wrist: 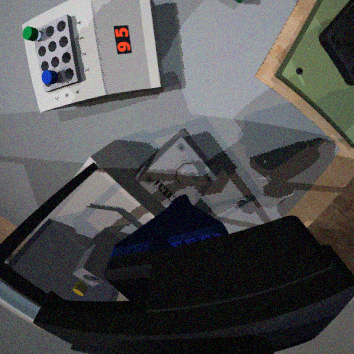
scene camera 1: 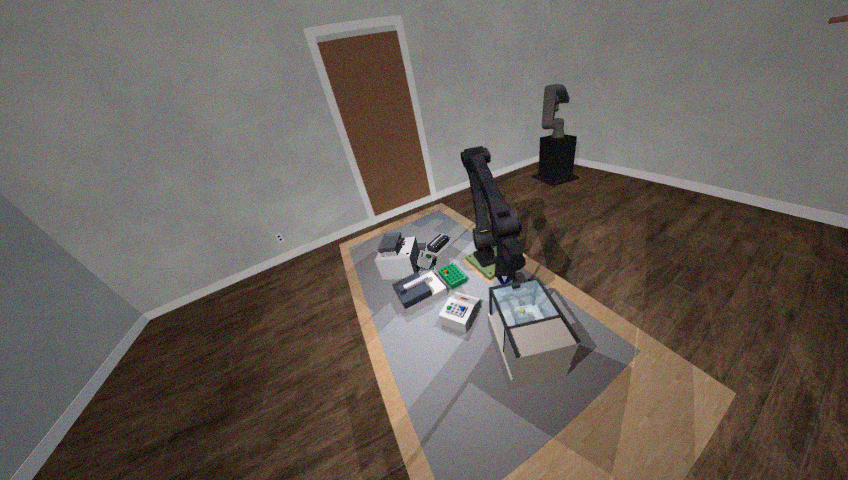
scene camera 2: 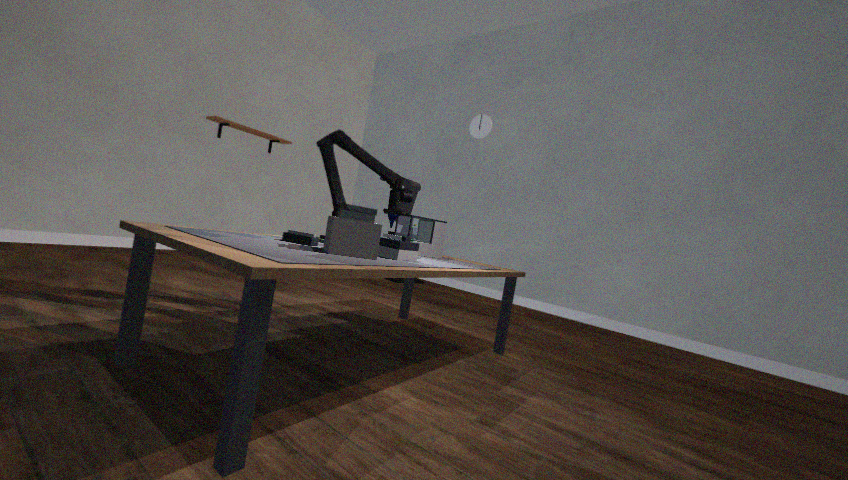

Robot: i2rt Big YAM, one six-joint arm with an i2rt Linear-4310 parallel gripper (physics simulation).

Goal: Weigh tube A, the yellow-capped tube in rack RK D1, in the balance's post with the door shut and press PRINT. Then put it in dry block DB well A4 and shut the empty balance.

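Frame: origin at the arm's base, x ahead, y left, z up, level; centimetres.
Seen in the pictures: gripper, fingertip midpoint: [wrist: 184, 200] [scene camera 2: 391, 228]; arm's base, link origin: [scene camera 1: 485, 258].
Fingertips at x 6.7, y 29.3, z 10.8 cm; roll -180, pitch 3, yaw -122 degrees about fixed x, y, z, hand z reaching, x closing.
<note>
Offsets run from my fingertips to a thing's top centre. "spot": to the spot under its first point.
The yellow-capped tube A [wrist: 80, 289] [scene camera 1: 521, 310] stands inside the balance's glass chamber [scene camera 1: 554, 310] [wrist: 46, 208] [scene camera 2: 422, 229]. The grey PRINT panel @(spot: dx +2.3, dy +0.2, dz -6.2 cm) [wrist: 168, 158] with its round button @(dx -0.4, dy +0.4, dz -5.0 cm) [wrist: 187, 169] lies on the mat just beside the chamber. My gripper [wrist: 184, 200] [scene camera 1: 507, 279] [scene camera 2: 394, 229] is shut and empty, with its blue fingertips low over the PRINT label at the panel's near edge. The white dry block @(dx +17.1, dy -3.8, dz -5.5 cm) [wrist: 119, 75] [scene camera 1: 459, 310] shows 95 and holds a green-capped tube @(dx +22.0, dy -2.6, dz -3.7 cm) [wrist: 31, 34] and a blue-capped tube @(dx +17.3, dy +0.0, dz -3.7 cm) [wrist: 48, 77].
The arm's green base plate [wrist: 316, 88] lies at the table's edge to the right. A green tube rack @(dx +12.8, dy -25.4, dz -9.5 cm) [scene camera 1: 453, 274] and other grey instruments @(spot: dx +36.2, dy -37.7, dz +1.2 cm) [scene camera 1: 395, 256] @(spot: dx +30.8, dy -18.0, dz -4.5 cm) [scene camera 1: 417, 288] stand further back on the mat. A second arm on a black pedestal [scene camera 1: 556, 156] stands by the far wall.
</note>
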